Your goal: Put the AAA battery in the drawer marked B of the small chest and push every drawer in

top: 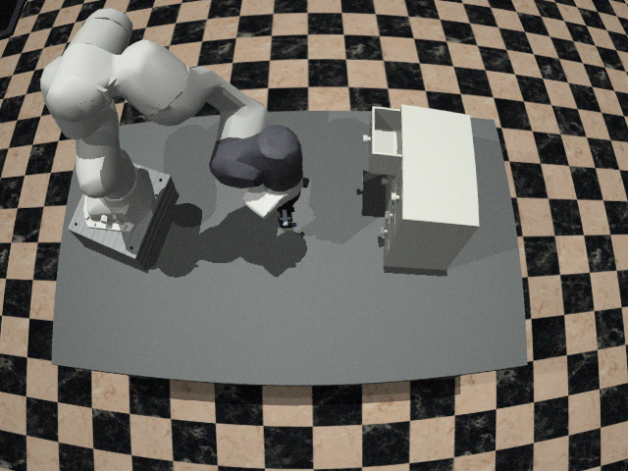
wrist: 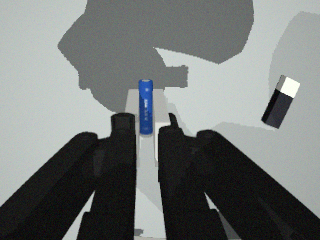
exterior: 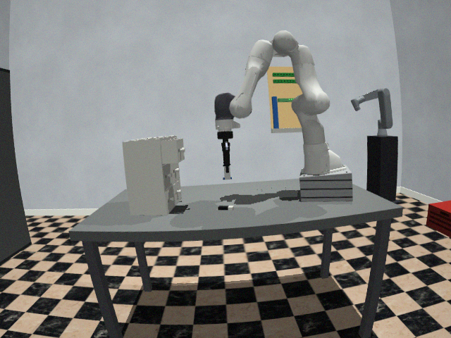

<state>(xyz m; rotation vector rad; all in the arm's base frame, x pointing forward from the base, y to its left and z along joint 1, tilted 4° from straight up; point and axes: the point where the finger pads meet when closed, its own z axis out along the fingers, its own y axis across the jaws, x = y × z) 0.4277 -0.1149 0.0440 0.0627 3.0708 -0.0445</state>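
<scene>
Now: hand 170 mm to the right of the black-and-white block, 130 mm above it and 30 mm short of it. Round my hand: drawer 290 mm ahead, 120 mm to the left, 110 mm above; then blue AAA battery 30 mm below.
</scene>
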